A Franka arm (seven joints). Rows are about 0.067 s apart.
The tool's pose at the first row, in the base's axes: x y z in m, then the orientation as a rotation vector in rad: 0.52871 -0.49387 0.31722 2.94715 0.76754 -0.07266
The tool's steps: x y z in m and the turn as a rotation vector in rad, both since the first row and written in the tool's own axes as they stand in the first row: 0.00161 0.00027 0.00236 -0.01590 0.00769 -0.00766; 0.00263 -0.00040 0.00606 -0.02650 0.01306 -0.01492; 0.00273 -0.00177 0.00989 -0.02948 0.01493 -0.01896; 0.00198 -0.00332 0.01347 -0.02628 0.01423 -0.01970; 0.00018 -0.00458 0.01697 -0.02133 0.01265 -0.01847; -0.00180 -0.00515 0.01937 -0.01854 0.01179 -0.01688; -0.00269 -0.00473 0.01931 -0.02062 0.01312 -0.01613; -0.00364 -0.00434 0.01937 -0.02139 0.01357 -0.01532; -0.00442 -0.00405 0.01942 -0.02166 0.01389 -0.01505; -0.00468 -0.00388 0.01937 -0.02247 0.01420 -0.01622
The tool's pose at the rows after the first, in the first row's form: 0.53019 -0.49357 0.31478 2.93138 0.77680 -0.05556; 0.53067 -0.49288 0.31098 2.92006 0.78608 -0.04403; 0.53001 -0.49204 0.30705 2.91622 0.79165 -0.04041; 0.52852 -0.49143 0.30342 2.91878 0.79328 -0.04275; 0.52625 -0.49157 0.29997 2.92351 0.79226 -0.04692; 0.52420 -0.49228 0.29767 2.92652 0.79037 -0.04917; 0.52363 -0.49307 0.29783 2.92517 0.78903 -0.04635; 0.52299 -0.49388 0.29787 2.92486 0.78775 -0.04533; 0.52245 -0.49451 0.29790 2.92478 0.78734 -0.04473; 0.52230 -0.49478 0.29798 2.92366 0.78893 -0.04404
